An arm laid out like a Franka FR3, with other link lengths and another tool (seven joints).
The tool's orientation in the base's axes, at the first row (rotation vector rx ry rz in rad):
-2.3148, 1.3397, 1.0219
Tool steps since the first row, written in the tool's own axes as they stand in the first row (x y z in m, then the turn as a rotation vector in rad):
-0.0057, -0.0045, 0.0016, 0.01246, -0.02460, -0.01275
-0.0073, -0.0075, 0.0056, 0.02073, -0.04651, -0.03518
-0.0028, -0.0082, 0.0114, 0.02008, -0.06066, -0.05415
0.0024, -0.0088, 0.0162, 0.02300, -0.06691, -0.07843
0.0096, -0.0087, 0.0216, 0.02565, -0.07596, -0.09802
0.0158, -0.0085, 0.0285, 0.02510, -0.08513, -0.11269
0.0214, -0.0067, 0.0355, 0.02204, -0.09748, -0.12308
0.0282, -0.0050, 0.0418, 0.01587, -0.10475, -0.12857
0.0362, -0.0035, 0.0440, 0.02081, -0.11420, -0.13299
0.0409, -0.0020, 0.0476, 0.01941, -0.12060, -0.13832
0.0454, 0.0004, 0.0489, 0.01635, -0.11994, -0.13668
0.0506, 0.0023, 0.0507, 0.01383, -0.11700, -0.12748
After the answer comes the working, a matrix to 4 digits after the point.
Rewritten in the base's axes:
0.0013, 0.0069, 0.0023, 0.03024, -0.00195, -0.00217
0.0015, 0.0118, 0.0003, 0.06111, -0.00795, 0.00574
0.0010, 0.0124, -0.0070, 0.08109, -0.01043, 0.01820
0.0011, 0.0120, -0.0141, 0.09789, -0.02234, 0.03279
0.0009, 0.0103, -0.0230, 0.11492, -0.03000, 0.04393
-0.0003, 0.0100, -0.0322, 0.12886, -0.03283, 0.05379
-0.0030, 0.0093, -0.0408, 0.14280, -0.03001, 0.06201
-0.0050, 0.0075, -0.0499, 0.14933, -0.02518, 0.06943
-0.0047, 0.0027, -0.0568, 0.16079, -0.02577, 0.06815
-0.0060, 0.0009, -0.0625, 0.16805, -0.02439, 0.07224
-0.0072, -0.0026, -0.0663, 0.16579, -0.02187, 0.07327
-0.0079, -0.0059, -0.0710, 0.15849, -0.01675, 0.06878

The tool's axes in the first row as the columns of a matrix, in the base's axes (rounded; the answer above uses it unrounded):
0.3207, -0.8402, -0.4374
-0.6439, -0.5320, 0.5498
-0.6946, 0.1053, -0.7116

